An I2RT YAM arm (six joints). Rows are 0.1 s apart.
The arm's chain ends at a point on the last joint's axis. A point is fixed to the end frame.
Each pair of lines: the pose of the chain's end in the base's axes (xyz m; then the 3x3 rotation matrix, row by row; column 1 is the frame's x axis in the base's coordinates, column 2 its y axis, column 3 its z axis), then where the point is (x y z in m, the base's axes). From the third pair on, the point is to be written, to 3 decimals.
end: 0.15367, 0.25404, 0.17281; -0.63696, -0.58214, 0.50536; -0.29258, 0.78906, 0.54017; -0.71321, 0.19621, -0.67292
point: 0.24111 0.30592 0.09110
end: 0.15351, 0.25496, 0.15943; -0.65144, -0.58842, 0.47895; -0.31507, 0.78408, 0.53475; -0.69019, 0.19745, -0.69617
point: 0.23794 0.30656 0.07444
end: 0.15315, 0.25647, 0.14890; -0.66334, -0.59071, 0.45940; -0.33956, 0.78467, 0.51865; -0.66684, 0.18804, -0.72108
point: 0.235 0.306 0.061
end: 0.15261, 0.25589, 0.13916; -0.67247, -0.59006, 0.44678; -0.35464, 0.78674, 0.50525; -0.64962, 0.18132, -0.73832
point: 0.233 0.304 0.049
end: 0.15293, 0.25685, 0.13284; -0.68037, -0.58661, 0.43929; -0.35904, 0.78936, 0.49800; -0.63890, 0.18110, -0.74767
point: 0.233 0.304 0.041
